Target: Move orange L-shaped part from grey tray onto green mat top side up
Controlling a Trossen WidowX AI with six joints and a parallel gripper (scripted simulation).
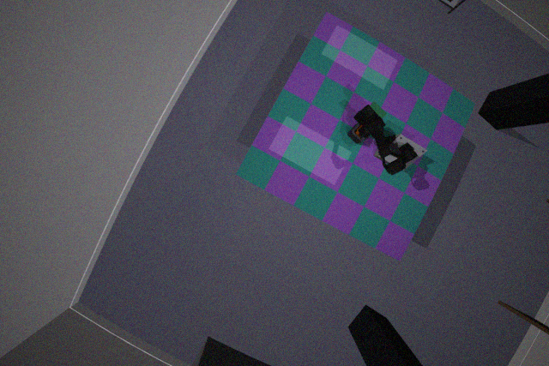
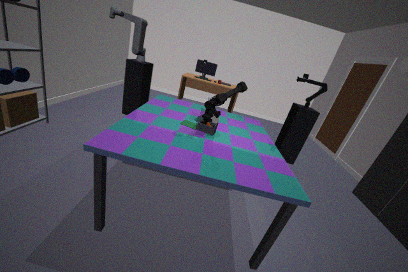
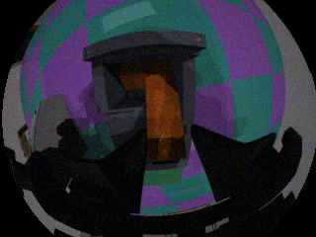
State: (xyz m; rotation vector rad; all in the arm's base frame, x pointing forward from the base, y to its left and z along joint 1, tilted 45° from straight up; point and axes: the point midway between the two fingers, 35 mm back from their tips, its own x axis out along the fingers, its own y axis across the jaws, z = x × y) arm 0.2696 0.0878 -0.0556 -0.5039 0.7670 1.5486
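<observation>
The orange L-shaped part is 2 cm behind my gripper tip, 4 cm to the left of it and 3 cm below it. The rest, counted from my gripper tip: green mat 4 cm behind, 14 cm to the right, 8 cm below.
</observation>
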